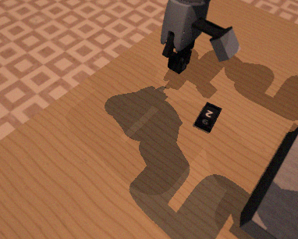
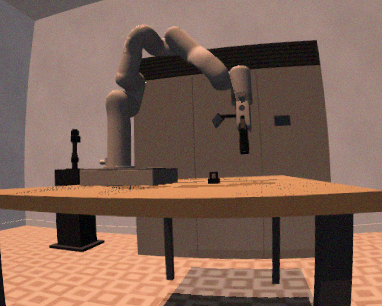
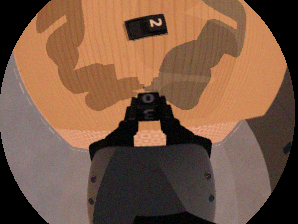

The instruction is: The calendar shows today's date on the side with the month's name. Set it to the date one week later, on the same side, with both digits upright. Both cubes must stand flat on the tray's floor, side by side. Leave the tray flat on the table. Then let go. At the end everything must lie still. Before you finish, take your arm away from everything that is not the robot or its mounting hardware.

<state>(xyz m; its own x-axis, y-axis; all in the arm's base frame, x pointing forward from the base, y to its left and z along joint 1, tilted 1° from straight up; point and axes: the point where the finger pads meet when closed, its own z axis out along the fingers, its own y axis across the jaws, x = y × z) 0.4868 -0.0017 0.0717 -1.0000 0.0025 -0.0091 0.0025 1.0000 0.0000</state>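
Right now my hand is 12 cm past the black digit cube, 10 cm above it and 2 cm to the right of it. The rest, counted from my hand: black cube: 2 cm below.
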